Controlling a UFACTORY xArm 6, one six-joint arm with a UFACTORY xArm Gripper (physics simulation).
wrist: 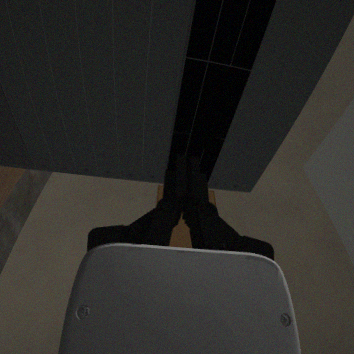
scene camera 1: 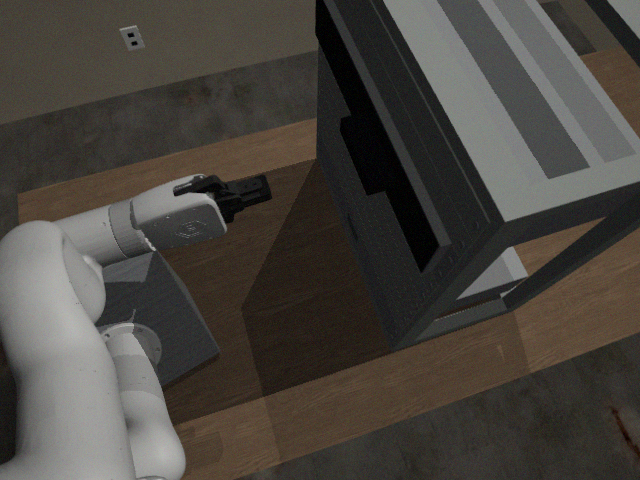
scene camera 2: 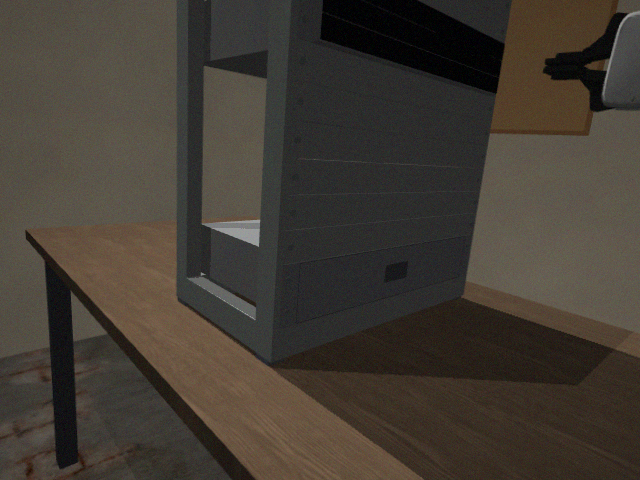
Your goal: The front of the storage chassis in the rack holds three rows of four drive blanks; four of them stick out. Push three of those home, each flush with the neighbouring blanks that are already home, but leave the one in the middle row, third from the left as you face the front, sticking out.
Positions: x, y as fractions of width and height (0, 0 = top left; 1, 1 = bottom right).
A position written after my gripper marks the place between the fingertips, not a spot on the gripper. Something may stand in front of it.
My gripper shows in the wrist view (0.52, 0.47), in scene camera 1 (0.42, 0.39) and in scene camera 2 (0.86, 0.14). A grey rack shows in the wrist view (0.33, 0.27), in scene camera 1 (0.70, 0.29) and in scene camera 2 (0.53, 0.52).
